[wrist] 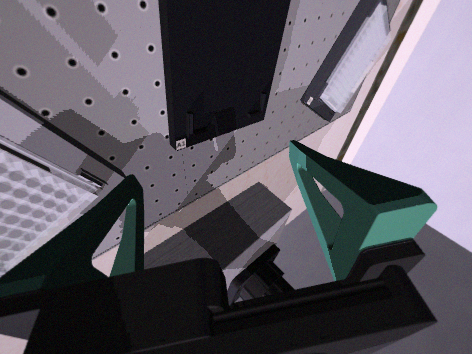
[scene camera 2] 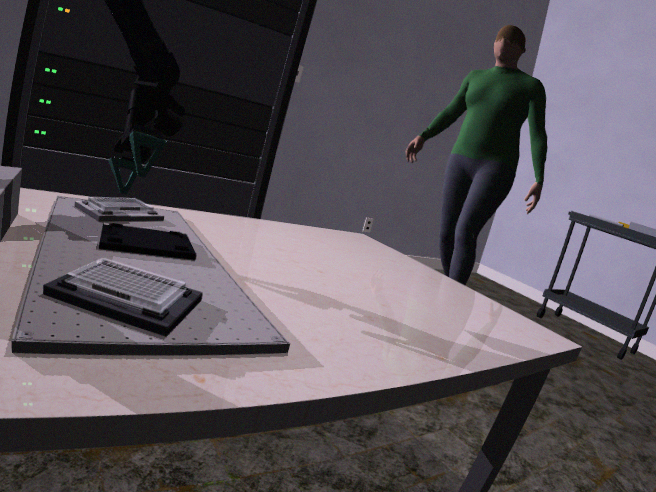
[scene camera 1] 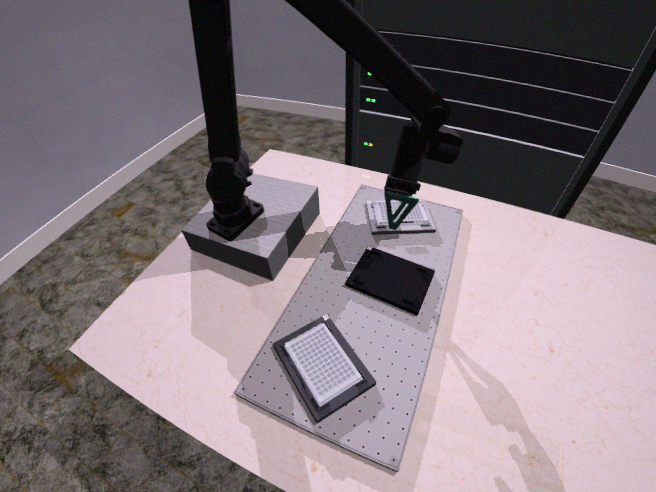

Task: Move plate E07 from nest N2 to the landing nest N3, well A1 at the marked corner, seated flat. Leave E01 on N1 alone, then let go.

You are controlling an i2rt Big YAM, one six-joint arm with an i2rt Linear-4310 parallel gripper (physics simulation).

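A clear-white plate (scene camera 1: pixel 421 212) (scene camera 2: pixel 121 203) (wrist: pixel 30 205) sits on the light grey nest (scene camera 1: pixel 402 230) (scene camera 2: pixel 127 217) (wrist: pixel 30 132) at the far end. Another white plate (scene camera 1: pixel 323 362) (scene camera 2: pixel 127 285) (wrist: pixel 357 60) sits on the dark grey nest (scene camera 1: pixel 362 383) (scene camera 2: pixel 174 317) (wrist: pixel 320 110) at the near end. Plate and nest names cannot be read. The black nest (scene camera 1: pixel 390 280) (scene camera 2: pixel 145 240) (wrist: pixel 220 60) between them bears no plate; its corner tag (wrist: pixel 181 144) reads A1. My gripper (scene camera 1: pixel 393 226) (scene camera 2: pixel 132 183) (wrist: pixel 213 164) is open and empty, above the far plate, which shows beside the left finger in the wrist view.
The three nests stand on a perforated board (scene camera 1: pixel 392 370) (scene camera 2: pixel 238 328) (wrist: pixel 125 75) on the table (scene camera 1: pixel 529 317) (scene camera 2: pixel 370 317). The arm's base stands on a grey block (scene camera 1: pixel 233 254). A rack (scene camera 1: pixel 476 174) stands behind the table. A person (scene camera 2: pixel 490 116) stands beyond it, near a cart (scene camera 2: pixel 598 312).
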